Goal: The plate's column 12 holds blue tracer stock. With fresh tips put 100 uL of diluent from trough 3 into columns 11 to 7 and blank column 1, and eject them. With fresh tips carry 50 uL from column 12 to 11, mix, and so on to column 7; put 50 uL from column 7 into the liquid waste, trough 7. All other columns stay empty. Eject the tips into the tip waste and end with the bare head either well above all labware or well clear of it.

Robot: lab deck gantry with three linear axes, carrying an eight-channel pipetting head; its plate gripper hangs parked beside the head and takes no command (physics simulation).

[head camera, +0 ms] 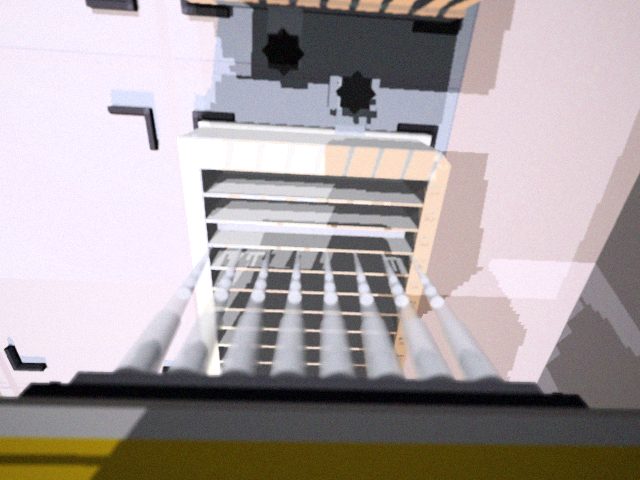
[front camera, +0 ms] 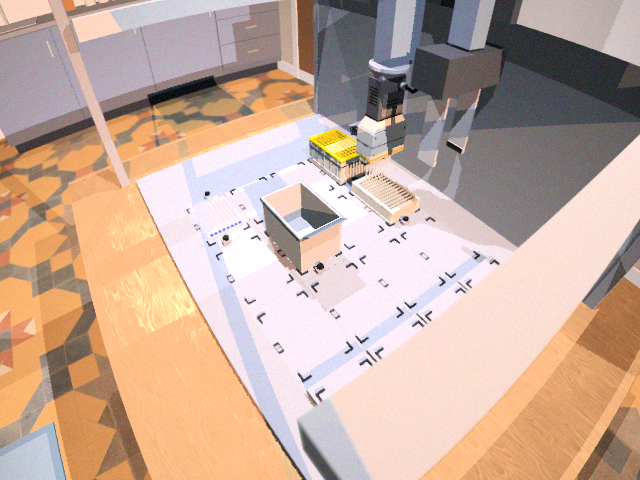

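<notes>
The pipetting head (front camera: 381, 129) hangs by the back end of the cream trough rack (front camera: 397, 212) (head camera: 193, 206). Eight pale tips (head camera: 294, 330) are on its channels, pointing down at the troughs; which trough lies under them and whether their ends are inside it, I cannot tell. Liquid in tips and troughs cannot be made out. The clear plate (front camera: 219, 209) lies at the left, with a blue row of wells, column 12 (front camera: 225, 228), along its near edge; other wells look uncoloured. The plate gripper (front camera: 444, 156) hangs parked right of the head, fingers apart, nothing between them.
A yellow-topped tip rack (front camera: 334, 144) stands close beside the head, behind the trough rack. A tall open waste box (front camera: 321, 250) stands between the plate and the trough rack. Black corner brackets (head camera: 149, 126) mark deck places. A thick pale beam (front camera: 465, 310) crosses the front right.
</notes>
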